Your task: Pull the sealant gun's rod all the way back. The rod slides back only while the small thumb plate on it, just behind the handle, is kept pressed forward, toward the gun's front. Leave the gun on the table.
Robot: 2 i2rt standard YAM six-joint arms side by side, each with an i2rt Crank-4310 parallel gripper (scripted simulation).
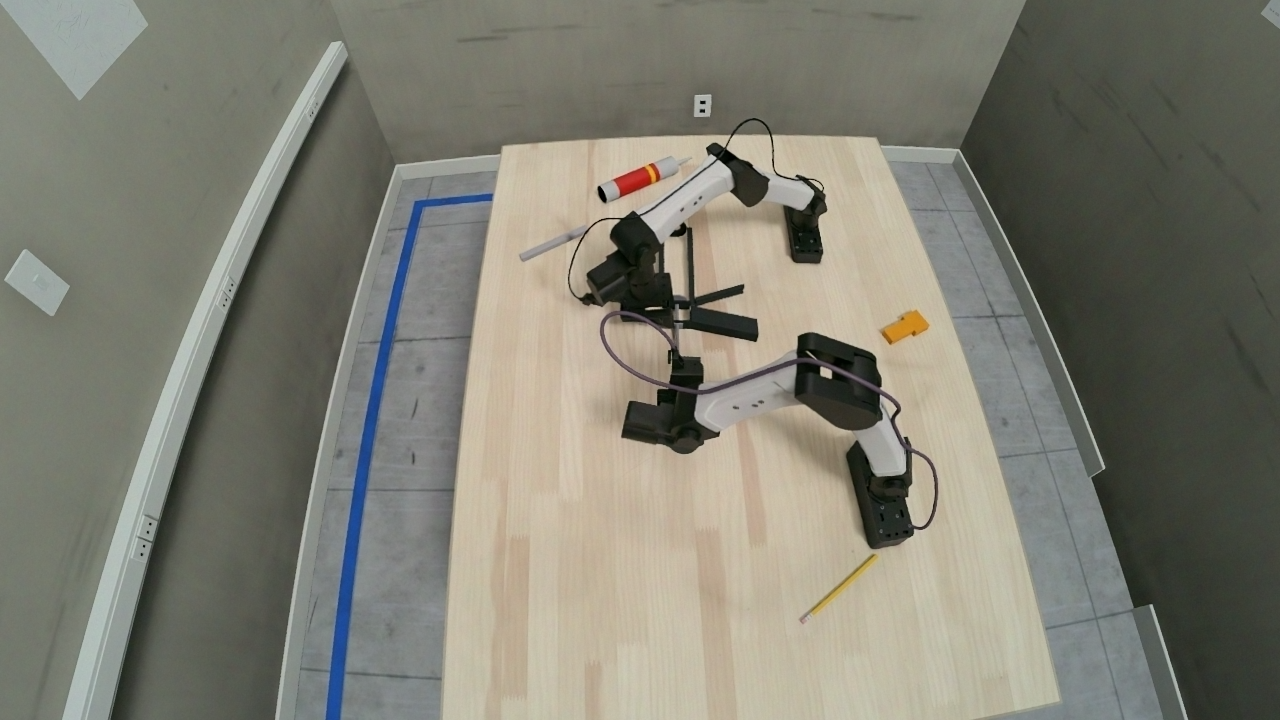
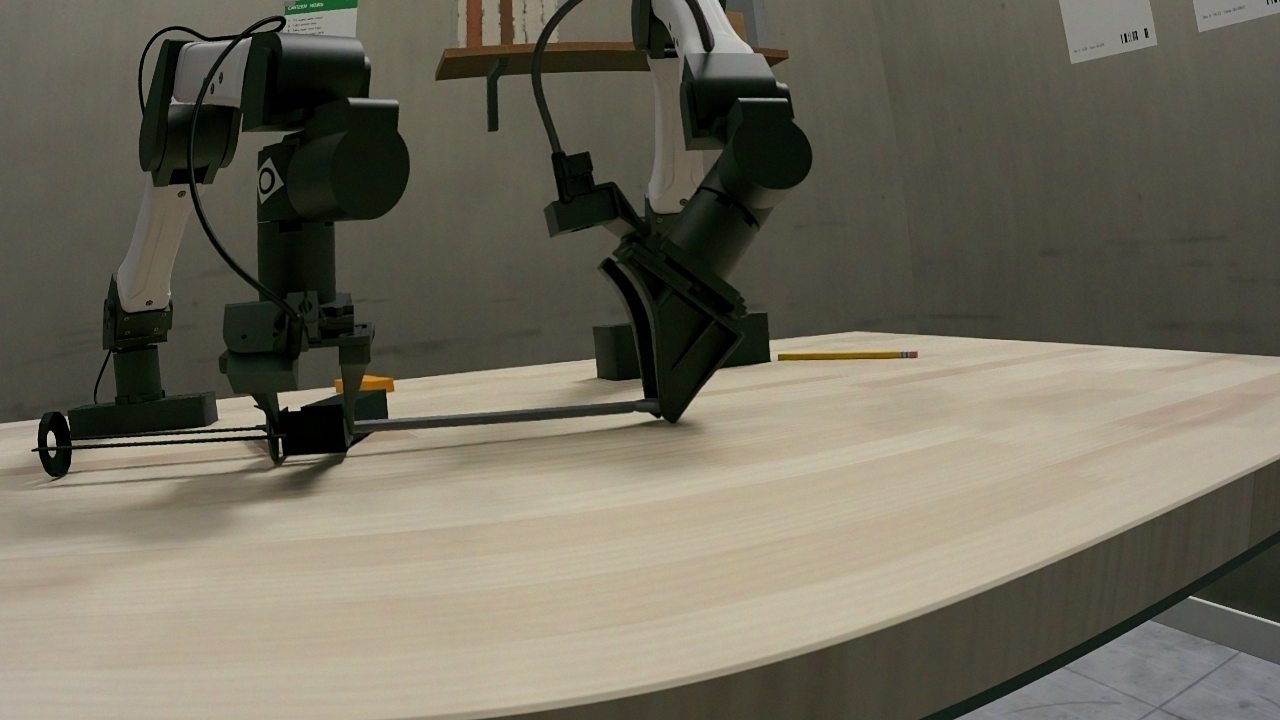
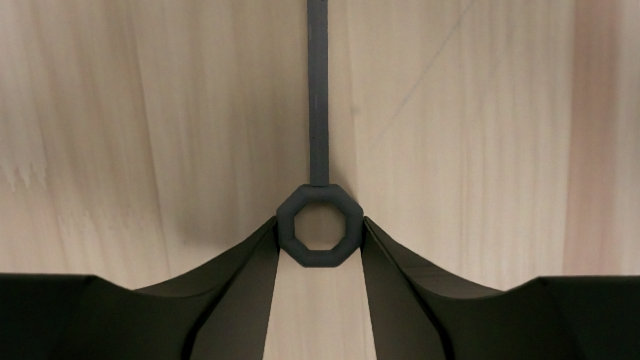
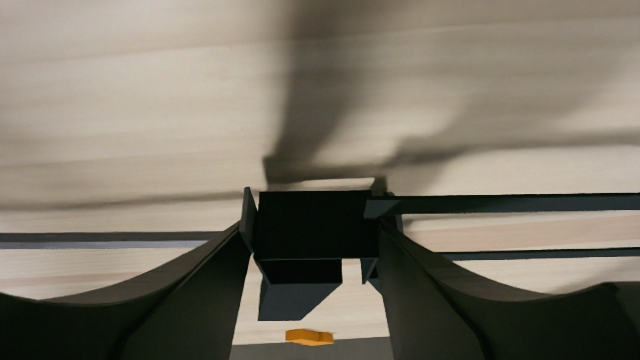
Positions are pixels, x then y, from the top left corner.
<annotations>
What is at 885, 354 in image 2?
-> A pencil.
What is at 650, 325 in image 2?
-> My left gripper.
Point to a black sealant gun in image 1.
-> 707, 320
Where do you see a sealant cartridge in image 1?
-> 654, 172
</annotations>
